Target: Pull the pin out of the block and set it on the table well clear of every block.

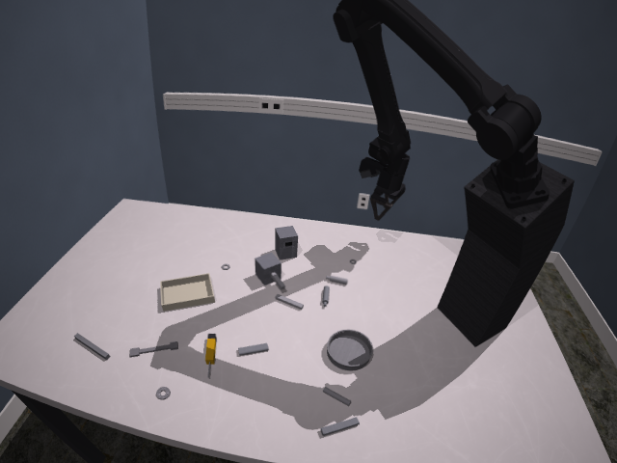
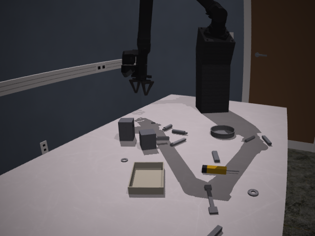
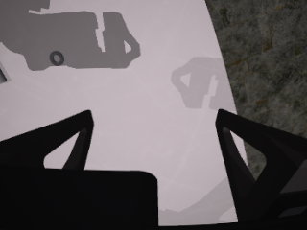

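My gripper is now 270 mm to the right of the grey pin, 270 mm short of it and 100 mm above it. Round my hand: taller grey block 280 mm ahead, 130 mm to the left, 80 mm below; then round dish 460 mm to the left, 110 mm below, 60 mm ahead; then grey bar 330 mm to the left, 230 mm ahead, 120 mm below.
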